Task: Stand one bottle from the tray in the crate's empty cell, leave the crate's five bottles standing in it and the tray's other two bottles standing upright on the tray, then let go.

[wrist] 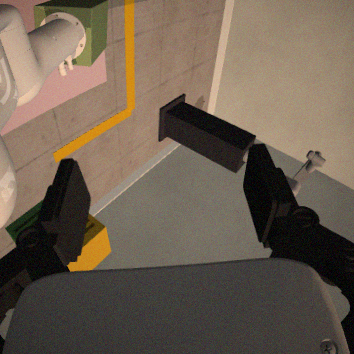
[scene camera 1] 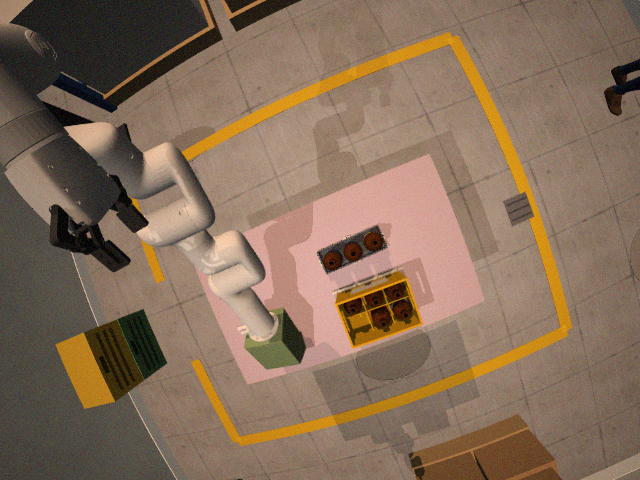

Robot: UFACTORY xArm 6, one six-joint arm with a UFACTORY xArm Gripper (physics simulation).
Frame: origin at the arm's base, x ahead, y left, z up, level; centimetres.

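Seen in the pictures: gripper, between the fingertips: [wrist: 163, 171] [scene camera 1: 133, 245]; arm's base, origin of its link: [wrist: 62, 36] [scene camera 1: 264, 326].
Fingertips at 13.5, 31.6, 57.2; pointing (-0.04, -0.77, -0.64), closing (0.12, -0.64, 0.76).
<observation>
Offsets run from my fingertips to a thing's top centre, as dx, dy, dz. "spot": to the spot under its first point. Level surfaces: height alone.
Three brown bottles @[+18.7, -19.1, -60.6] [scene camera 1: 332, 260] @[+27.2, -18.9, -60.6] [scene camera 1: 353, 251] @[+35.9, -18.2, -60.6] [scene camera 1: 373, 241] stand in a row on the small grey tray @[spot: +22.4, -15.2, -76.1] [scene camera 1: 338, 246] in the scene view. The yellow crate @[spot: +14.3, -42.2, -59.1] [scene camera 1: 344, 326] stands below the tray in that view. Five brown bottles stand in its cells: three in the row nearer the tray, two in the other row. The empty cell @[spot: +17.3, -51.0, -72.2] [scene camera 1: 359, 330] is at the lower left. My gripper [scene camera 1: 125, 240] [wrist: 163, 171] is open and empty, high up and far to the left of tray and crate. Neither tray nor crate shows in the wrist view.
The arm's green base block [scene camera 1: 273, 348] [wrist: 95, 37] stands on the pink mat @[dz -76.6] [scene camera 1: 403, 206] [wrist: 90, 75], left of the crate. A yellow and green crate stack [scene camera 1: 111, 356] [wrist: 95, 250] is at the left. A dark post [wrist: 210, 135] shows in the wrist view. Cardboard boxes [scene camera 1: 480, 444] are at the lower right.
</observation>
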